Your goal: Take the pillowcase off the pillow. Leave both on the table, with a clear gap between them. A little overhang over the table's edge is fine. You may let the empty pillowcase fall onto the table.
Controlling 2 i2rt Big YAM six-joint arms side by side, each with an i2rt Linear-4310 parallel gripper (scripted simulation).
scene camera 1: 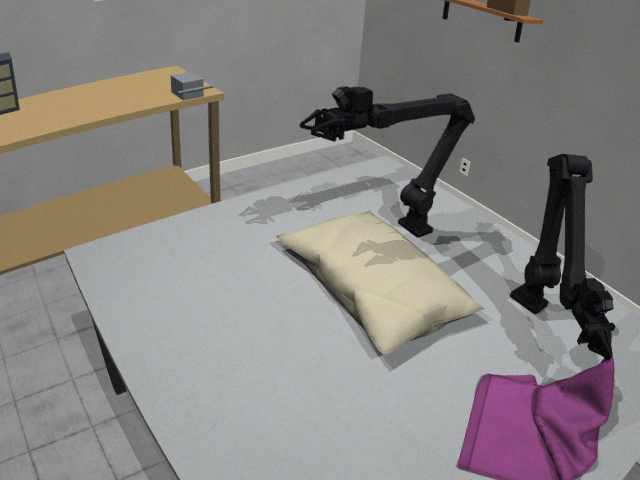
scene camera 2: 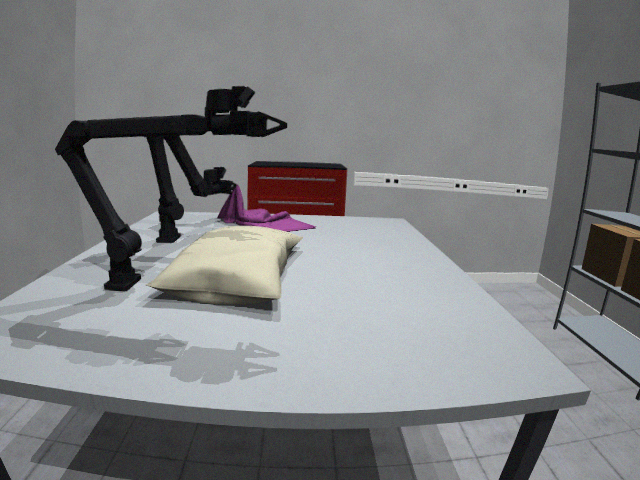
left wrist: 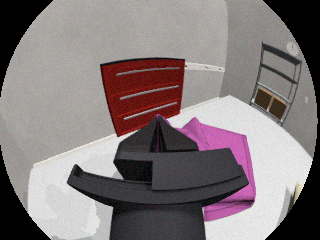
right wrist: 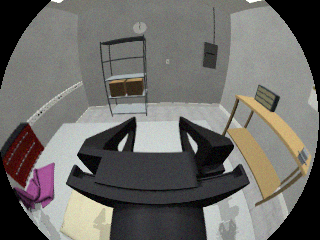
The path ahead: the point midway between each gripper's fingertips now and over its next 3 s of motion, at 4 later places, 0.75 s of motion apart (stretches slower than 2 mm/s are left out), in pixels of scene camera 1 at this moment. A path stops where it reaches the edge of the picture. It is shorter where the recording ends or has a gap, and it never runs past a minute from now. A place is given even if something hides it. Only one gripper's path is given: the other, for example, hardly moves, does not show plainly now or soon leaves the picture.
My left gripper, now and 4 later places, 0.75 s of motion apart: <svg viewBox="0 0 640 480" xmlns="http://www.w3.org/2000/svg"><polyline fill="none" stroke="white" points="610,358 608,365 606,368 611,359 615,352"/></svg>
